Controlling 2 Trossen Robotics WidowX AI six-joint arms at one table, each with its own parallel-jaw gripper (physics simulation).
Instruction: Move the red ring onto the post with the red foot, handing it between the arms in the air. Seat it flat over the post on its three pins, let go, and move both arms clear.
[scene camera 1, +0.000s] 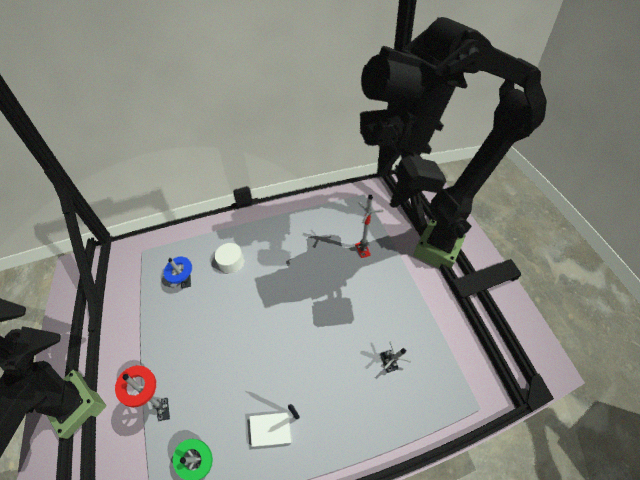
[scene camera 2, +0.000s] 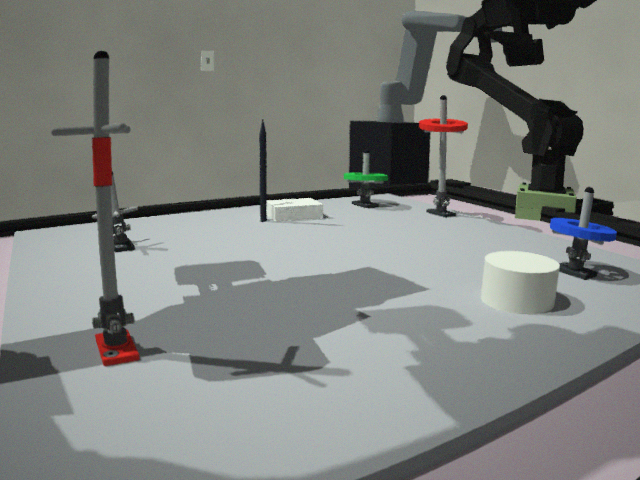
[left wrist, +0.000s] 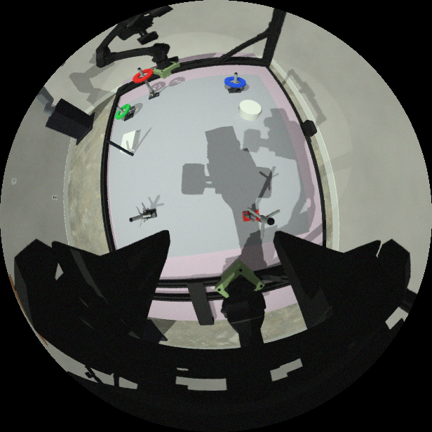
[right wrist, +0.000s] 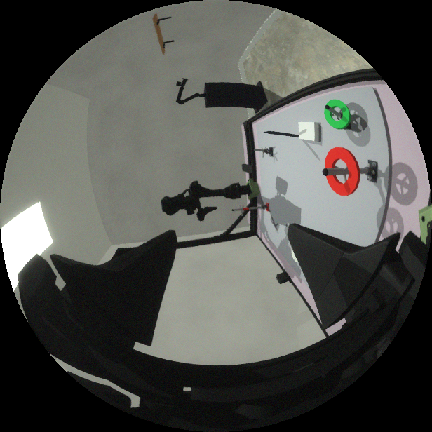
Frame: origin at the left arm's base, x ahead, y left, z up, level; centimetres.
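Seen in the pictures: left gripper, between the fingertips: (scene camera 1: 385, 190); right gripper, between the fingertips: (scene camera 1: 43, 325) (scene camera 2: 482, 4); left arm's base, origin of its link: (scene camera 1: 442, 239); right arm's base, origin of its link: (scene camera 1: 65, 401) (scene camera 2: 546, 189).
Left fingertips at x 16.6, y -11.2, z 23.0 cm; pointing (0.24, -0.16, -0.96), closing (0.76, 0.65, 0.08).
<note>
Pixels of each thing's top centre, then the offset from my left fingertips to it. "spot": a spot on its surface instead.
- red ring, centre of its top: (scene camera 2: 443, 119) (scene camera 1: 132, 384) dx +48.2, dy -17.9, dz -12.0 cm
- post with the red foot, a spot on its surface: (scene camera 2: 105, 232) (scene camera 1: 365, 228) spot: dx -5.4, dy -5.1, dz -18.4 cm
- blue ring, centre of its top: (scene camera 2: 583, 222) (scene camera 1: 176, 268) dx +25.7, dy -36.3, dz -21.1 cm
- green ring, centre of its top: (scene camera 2: 365, 172) (scene camera 1: 191, 459) dx +52.1, dy -5.2, dz -21.2 cm
- bare post, a spot on its surface: (scene camera 1: 388, 361) spot: dx +16.9, dy +13.2, dz -24.0 cm
- white cylinder, centre of its top: (scene camera 2: 522, 261) (scene camera 1: 227, 253) dx +15.0, dy -29.9, dz -22.9 cm
- white block, centre of its top: (scene camera 2: 293, 202) (scene camera 1: 269, 429) dx +39.6, dy +1.8, dz -24.5 cm
- upright dark spike, centre of its top: (scene camera 2: 262, 119) (scene camera 1: 289, 404) dx +34.8, dy +4.2, dz -12.5 cm
The red ring (scene camera 1: 149, 388) (scene camera 2: 457, 126) (left wrist: 136, 78) (right wrist: 355, 172) sits flat, high on a tall post with a black foot, near the right arm's base. The post with the red foot (scene camera 1: 364, 235) (scene camera 2: 105, 232) (right wrist: 255, 207) stands near the left arm's base; its pins are bare. Its red foot shows in the left wrist view (left wrist: 247, 216). My right gripper (scene camera 1: 42, 324) (right wrist: 233, 233) is open and empty, in the air left of the red ring in scene camera 1. My left gripper (left wrist: 223, 237) is open and empty, high above the table at its own side.
A blue ring (scene camera 1: 170, 275) (scene camera 2: 560, 227) and a green ring (scene camera 1: 206, 457) (scene camera 2: 382, 177) sit on shorter posts. A bare post (scene camera 1: 388, 361) stands at the lower right in scene camera 1. A white cylinder (scene camera 1: 229, 258), a white block (scene camera 1: 269, 429) and an upright dark spike (scene camera 2: 263, 170) stand between.
</note>
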